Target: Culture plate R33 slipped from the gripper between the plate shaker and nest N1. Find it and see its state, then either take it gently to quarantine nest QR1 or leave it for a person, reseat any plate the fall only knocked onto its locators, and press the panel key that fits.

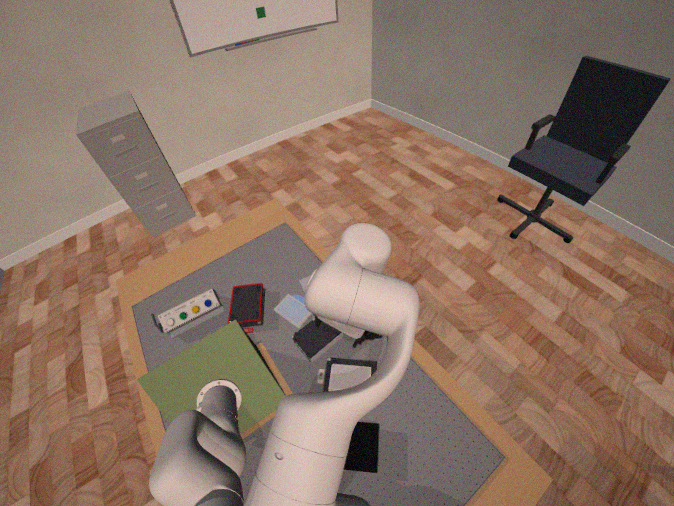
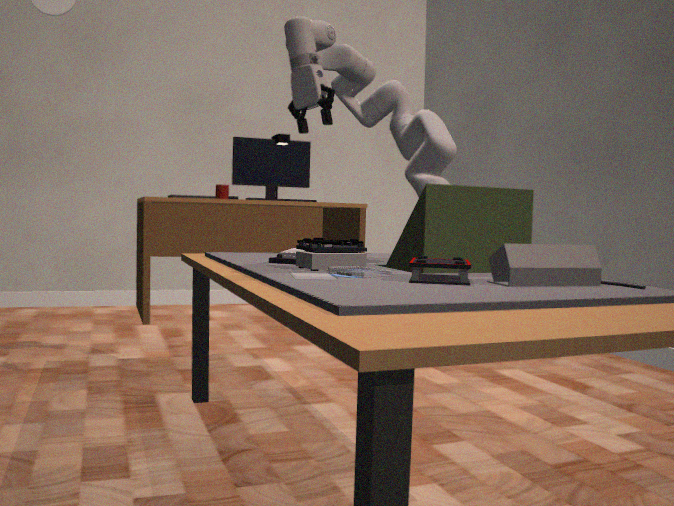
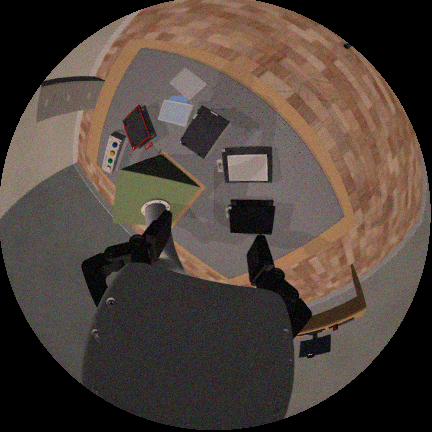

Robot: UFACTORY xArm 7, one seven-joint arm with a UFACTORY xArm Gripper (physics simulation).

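Seen in the pictures: gripper, fingertip midpoint: (image 1: 338, 331) (image 2: 315, 129) (image 3: 212, 234); arm's base at its link origin: (image 1: 219, 399) (image 2: 455, 236) (image 3: 154, 207).
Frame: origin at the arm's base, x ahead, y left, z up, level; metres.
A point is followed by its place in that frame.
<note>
A pale-blue clear plate (image 1: 292, 311) @[x 0.335, y 0.166, z -0.075 m] (image 3: 175, 112) @[x 0.343, y 0.157, z -0.069 m], likely R33, lies on the mat between the red-rimmed nest (image 1: 247, 303) @[x 0.210, y 0.281, z -0.044 m] (image 3: 138, 127) @[x 0.217, y 0.265, z -0.044 m] (image 2: 439, 263) @[x 0.240, y 0.346, z -0.044 m] and a dark-topped block (image 1: 316, 338) @[x 0.343, y 0.003, z -0.029 m] (image 3: 204, 132) @[x 0.355, y 0.008, z -0.029 m], likely the shaker. A blue patch (image 3: 178, 99) @[x 0.388, y 0.187, z -0.082 m] shows at its edge. A pale square piece (image 3: 188, 83) @[x 0.459, y 0.196, z -0.082 m], like a lid, lies apart beyond it. A dark-rimmed nest (image 1: 327, 376) @[x 0.305, y -0.109, z -0.070 m] (image 3: 225, 172) @[x 0.289, y -0.124, z -0.070 m] holds a white-topped plate (image 3: 247, 167) @[x 0.359, y -0.161, z -0.051 m]. A black plate or nest (image 1: 368, 447) @[x 0.280, y -0.345, z -0.029 m] (image 3: 251, 217) @[x 0.252, y -0.297, z -0.029 m] is beside it. The button panel (image 1: 187, 311) @[x 0.005, y 0.372, z -0.018 m] (image 3: 113, 152) @[x 0.041, y 0.352, z -0.022 m] stands at one side. My gripper (image 2: 315, 126) @[x 0.350, y -0.141, z 0.272 m] (image 3: 212, 234) @[x 0.350, y -0.141, z 0.272 m] is open and empty, high above the table. Labels are unreadable.
A green block (image 1: 212, 364) @[x 0.039, y 0.072, z 0.072 m] (image 2: 478, 223) @[x 0.013, y 0.127, z 0.037 m] (image 3: 135, 192) @[x 0.072, y 0.073, z 0.073 m] stands beside the arm base. A small red piece (image 1: 248, 330) @[x 0.163, y 0.201, z -0.082 m] (image 3: 148, 146) @[x 0.156, y 0.198, z -0.082 m] lies by the red-rimmed nest. A desk (image 2: 234, 228) with a monitor (image 2: 271, 163), a cabinet (image 1: 136, 163) and a chair (image 1: 566, 157) stand away from the table.
</note>
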